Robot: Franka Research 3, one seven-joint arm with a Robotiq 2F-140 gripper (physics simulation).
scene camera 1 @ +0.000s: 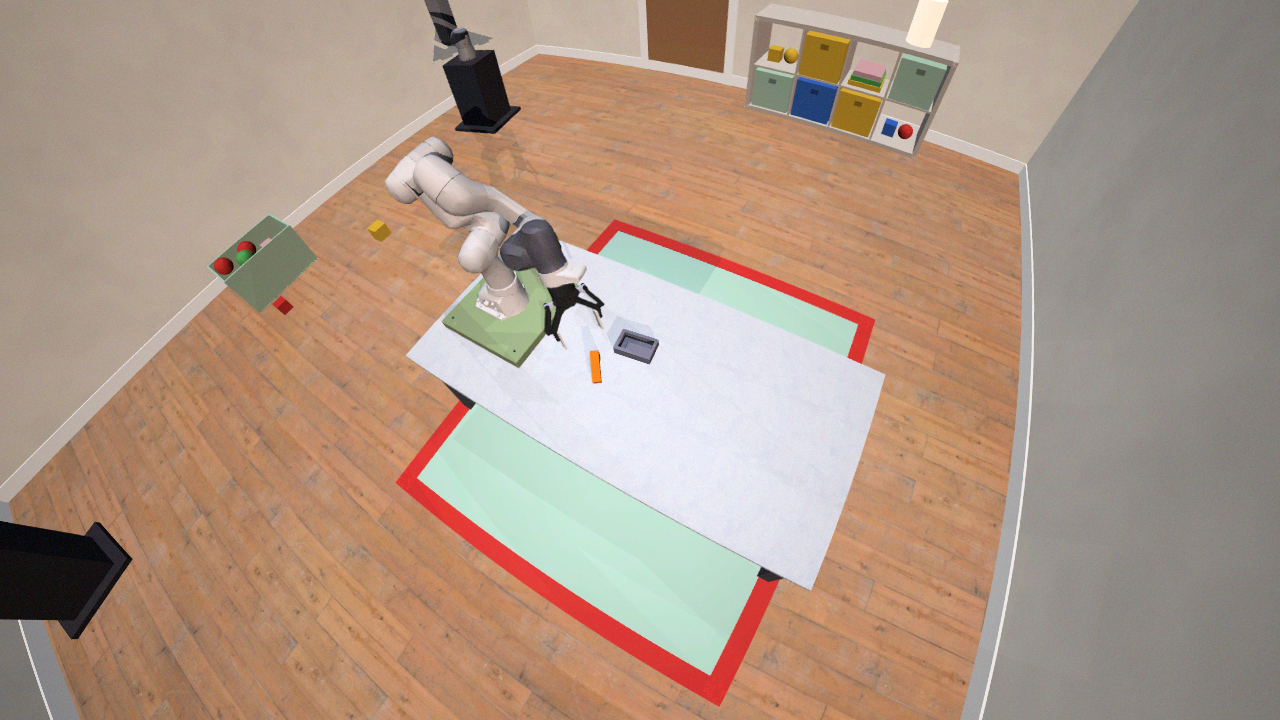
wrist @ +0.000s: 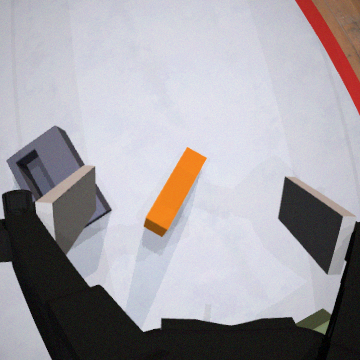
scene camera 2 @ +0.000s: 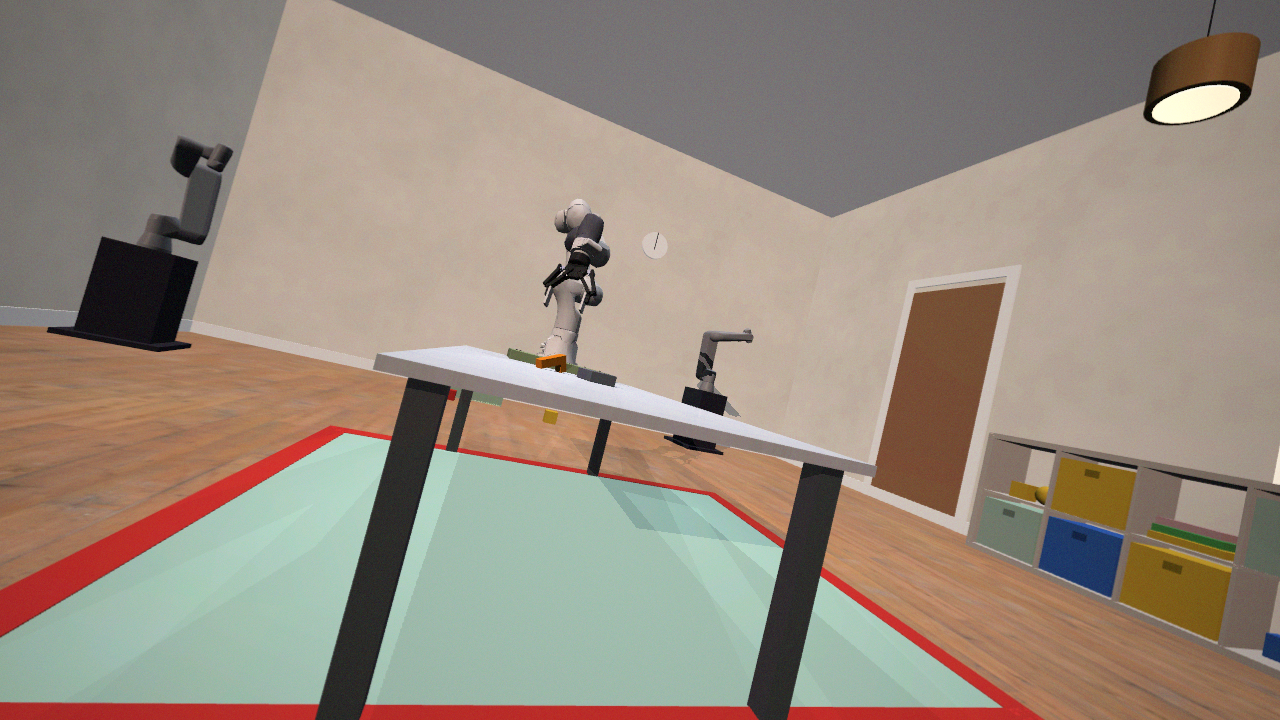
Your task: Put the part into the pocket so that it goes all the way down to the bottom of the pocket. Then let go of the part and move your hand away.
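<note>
The orange part [scene camera 1: 595, 367] [scene camera 2: 551, 361] [wrist: 176, 192] is on the table, apart from the pocket block. From above it looks like a narrow bar; in scene camera 2 a shorter piece shows below its right end. The grey block with the pocket [scene camera 1: 633, 355] [scene camera 2: 597, 377] [wrist: 55, 142] sits beside it; in the wrist view the left finger pad hides some of the block. My gripper [scene camera 1: 582, 334] [scene camera 2: 564, 307] [wrist: 190, 193] is open wide and empty, above the table. In the wrist view the part shows between the two pads, lower than the fingers and slanted.
The white table [scene camera 1: 716, 438] [scene camera 2: 483, 371] carries the arm's green base plate [scene camera 1: 487, 338] [scene camera 2: 521, 354] [wrist: 315, 322] behind the part. The grey block stands close on the left pad's side in the wrist view. A shelf unit [scene camera 1: 850, 25] stands far off by the wall.
</note>
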